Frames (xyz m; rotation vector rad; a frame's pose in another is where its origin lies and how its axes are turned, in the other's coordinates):
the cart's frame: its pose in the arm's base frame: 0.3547 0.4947 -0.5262 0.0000 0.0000 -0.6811
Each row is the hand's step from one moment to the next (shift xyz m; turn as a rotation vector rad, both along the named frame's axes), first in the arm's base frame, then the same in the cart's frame.
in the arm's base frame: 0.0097 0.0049 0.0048 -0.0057 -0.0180 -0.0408
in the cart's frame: 0.0045 0.0099 0.0048 0.0069 -0.0176 -0.0408
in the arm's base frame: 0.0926 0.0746 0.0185 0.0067 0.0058 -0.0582
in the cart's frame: 0.0250 0.1163 0.0185 0.0016 0.0087 -0.0582
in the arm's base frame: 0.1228 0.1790 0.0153 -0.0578 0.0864 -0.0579
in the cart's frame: -0.0173 0.2164 0.0153 -0.0993 0.0307 -0.0579
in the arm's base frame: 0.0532 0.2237 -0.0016 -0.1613 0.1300 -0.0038
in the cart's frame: -0.0995 0.2073 -0.0016 -0.2072 -0.0006 -0.0038
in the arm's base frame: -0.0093 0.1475 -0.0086 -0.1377 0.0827 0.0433
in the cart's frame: -0.1001 0.1087 -0.0086 -0.1590 -0.0225 0.0433
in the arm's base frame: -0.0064 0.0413 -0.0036 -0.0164 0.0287 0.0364
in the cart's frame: -0.0310 0.0281 -0.0036 -0.0308 0.0120 0.0364
